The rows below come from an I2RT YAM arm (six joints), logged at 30 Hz.
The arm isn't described. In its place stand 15 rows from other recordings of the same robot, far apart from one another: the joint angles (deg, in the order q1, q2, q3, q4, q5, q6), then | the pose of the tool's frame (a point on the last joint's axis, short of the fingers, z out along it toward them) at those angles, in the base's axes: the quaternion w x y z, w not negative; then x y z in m.
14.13 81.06 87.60 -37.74 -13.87 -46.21 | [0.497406 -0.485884 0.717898 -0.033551 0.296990 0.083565 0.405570]
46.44 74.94 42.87 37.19 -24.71 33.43 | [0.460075 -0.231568 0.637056 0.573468 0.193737 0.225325 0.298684]
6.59 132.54 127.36 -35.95 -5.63 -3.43 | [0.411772 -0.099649 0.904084 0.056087 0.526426 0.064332 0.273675]
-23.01 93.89 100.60 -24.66 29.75 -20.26 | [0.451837 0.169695 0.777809 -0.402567 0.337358 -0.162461 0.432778]
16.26 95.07 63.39 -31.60 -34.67 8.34 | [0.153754 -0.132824 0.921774 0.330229 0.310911 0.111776 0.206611]
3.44 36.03 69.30 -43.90 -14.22 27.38 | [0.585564 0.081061 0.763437 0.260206 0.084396 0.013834 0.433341]
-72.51 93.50 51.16 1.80 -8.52 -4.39 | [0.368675 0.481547 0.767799 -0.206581 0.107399 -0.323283 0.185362]
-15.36 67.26 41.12 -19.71 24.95 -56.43 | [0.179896 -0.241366 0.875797 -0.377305 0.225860 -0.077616 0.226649]
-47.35 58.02 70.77 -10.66 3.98 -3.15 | [0.640430 0.284139 0.633304 -0.328695 0.144077 -0.160055 0.454020]
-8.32 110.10 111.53 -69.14 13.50 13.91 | [0.197348 0.210125 0.951684 -0.105823 0.389986 -0.065431 0.327018]
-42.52 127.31 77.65 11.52 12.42 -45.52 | [0.244994 0.023881 0.894984 -0.372038 0.341153 -0.323217 0.108403]
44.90 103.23 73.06 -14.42 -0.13 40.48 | [0.283003 -0.036011 0.921801 0.262480 0.283587 0.282714 0.222296]
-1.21 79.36 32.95 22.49 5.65 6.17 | [0.545840 0.080701 0.833806 -0.017713 0.283529 -0.009494 0.192513]
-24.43 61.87 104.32 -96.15 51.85 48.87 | [0.361745 0.619407 0.604363 -0.346728 0.072766 -0.063802 0.478590]
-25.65 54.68 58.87 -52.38 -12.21 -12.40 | [0.367802 0.069470 0.927051 -0.021733 0.165395 -0.071069 0.325558]
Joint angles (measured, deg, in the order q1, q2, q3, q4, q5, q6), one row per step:
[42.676, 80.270, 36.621, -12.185, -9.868, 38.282]
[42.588, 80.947, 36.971, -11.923, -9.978, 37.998]
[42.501, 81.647, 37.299, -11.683, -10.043, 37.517]
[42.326, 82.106, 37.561, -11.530, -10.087, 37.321]
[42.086, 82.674, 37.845, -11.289, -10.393, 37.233]
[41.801, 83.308, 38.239, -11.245, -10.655, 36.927]
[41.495, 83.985, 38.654, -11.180, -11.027, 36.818]
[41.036, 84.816, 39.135, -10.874, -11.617, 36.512]
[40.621, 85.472, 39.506, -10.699, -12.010, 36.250]
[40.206, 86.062, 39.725, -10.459, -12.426, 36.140]
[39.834, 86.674, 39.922, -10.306, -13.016, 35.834]
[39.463, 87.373, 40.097, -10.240, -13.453, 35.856]
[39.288, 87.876, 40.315, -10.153, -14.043, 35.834]
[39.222, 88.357, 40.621, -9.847, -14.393, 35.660]
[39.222, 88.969, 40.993, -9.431, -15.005, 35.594]
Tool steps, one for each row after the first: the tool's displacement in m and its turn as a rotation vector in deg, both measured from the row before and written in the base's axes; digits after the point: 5 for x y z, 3 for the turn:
[0.00188, 0.00129, -0.00080, -0.059, -0.033, 0.205]
[0.00183, 0.00120, -0.00106, -0.188, -0.107, 0.342]
[0.00170, 0.00051, -0.00049, -0.059, -0.041, 0.010]
[0.00201, 0.00060, -0.00074, 0.134, 0.158, 0.003]
[0.00230, 0.00052, -0.00073, -0.056, 0.138, 0.111]
[0.00244, 0.00057, -0.00081, 0.070, 0.298, -0.011]
[0.00340, 0.00059, -0.00092, 0.256, 0.203, 0.117]
[0.00279, 0.00013, -0.00088, 0.105, 0.165, 0.015]
[0.00238, -0.00024, -0.00127, 0.150, 0.269, -0.097]
[0.00200, -0.00018, -0.00156, 0.129, 0.362, 0.200]
[0.00193, -0.00038, -0.00218, -0.003, 0.599, -0.153]
[0.00130, 0.00043, -0.00108, 0.254, 0.458, 0.159]
[0.00160, 0.00117, -0.00039, 0.269, -0.005, 0.264]
[0.00167, 0.00184, -0.00055, 0.495, 0.155, 0.383]

